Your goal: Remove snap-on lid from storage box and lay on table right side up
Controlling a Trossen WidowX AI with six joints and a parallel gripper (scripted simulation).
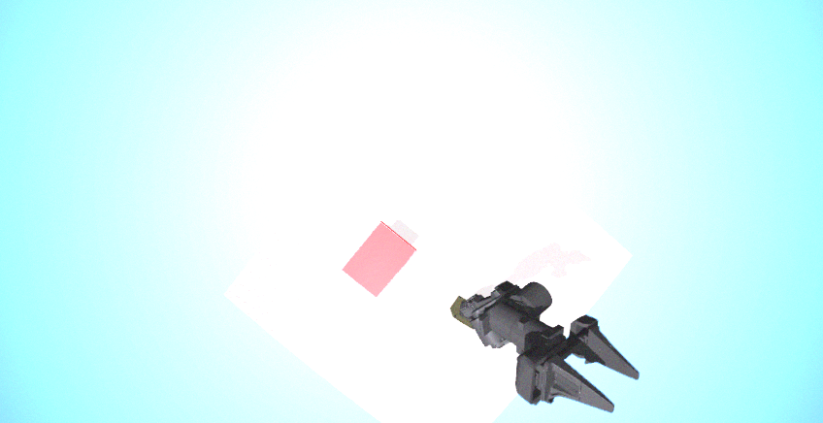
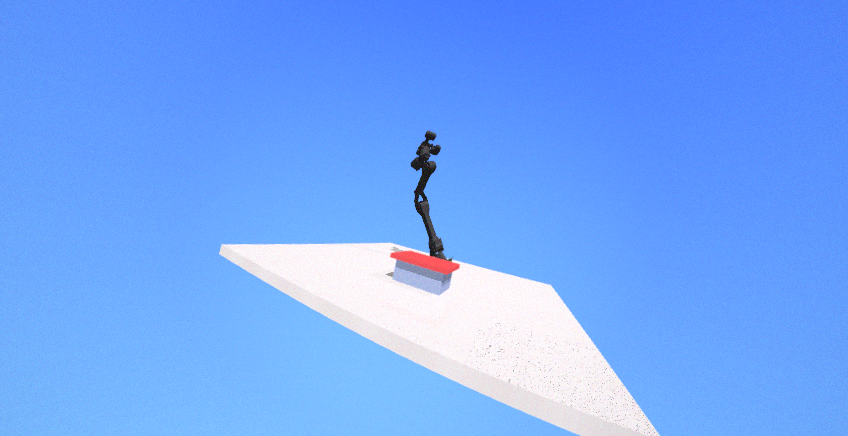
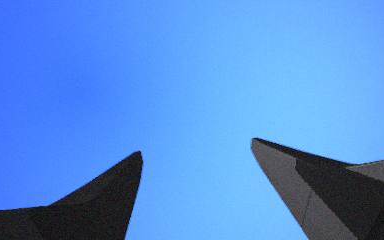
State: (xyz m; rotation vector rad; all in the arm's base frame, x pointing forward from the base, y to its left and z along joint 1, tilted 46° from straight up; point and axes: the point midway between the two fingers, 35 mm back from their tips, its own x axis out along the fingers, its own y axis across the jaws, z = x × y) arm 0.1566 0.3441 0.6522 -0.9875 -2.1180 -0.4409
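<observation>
My gripper tip is 340 mm short of the red lid, 210 mm to the right of it and 670 mm above it. The rest, counted from my gripper tip: storage box 340 mm ahead, 210 mm to the left, 720 mm below.
</observation>
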